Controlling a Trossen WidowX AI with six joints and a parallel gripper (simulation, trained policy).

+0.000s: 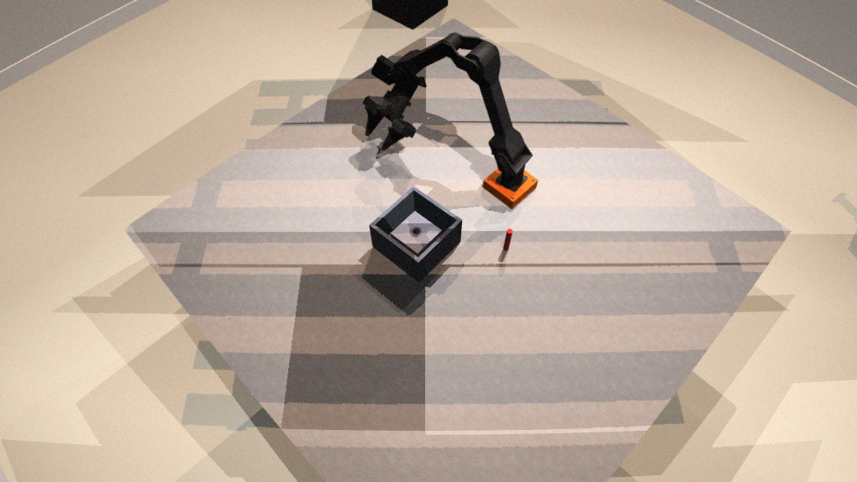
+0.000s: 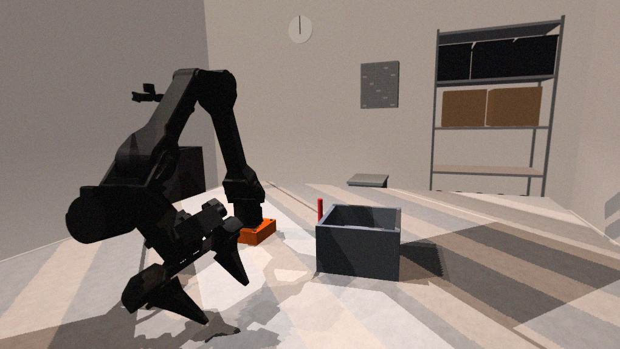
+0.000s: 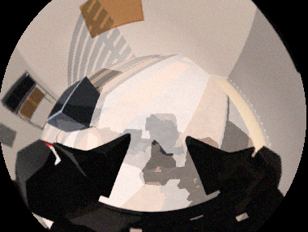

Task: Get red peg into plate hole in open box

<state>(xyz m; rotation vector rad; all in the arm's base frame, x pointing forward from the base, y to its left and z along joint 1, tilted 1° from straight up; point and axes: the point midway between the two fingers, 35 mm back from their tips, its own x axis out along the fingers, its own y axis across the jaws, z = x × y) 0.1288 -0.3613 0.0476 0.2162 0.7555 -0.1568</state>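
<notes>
My gripper tip is 2 cm short of the red peg, 47 cm to the right of it and 1 cm above it. Round my gripper tip: light plate (15 cm ahead, 29 cm to the left, 1 cm below); then dark grey box (15 cm ahead, 29 cm to the left, 3 cm below).
</notes>
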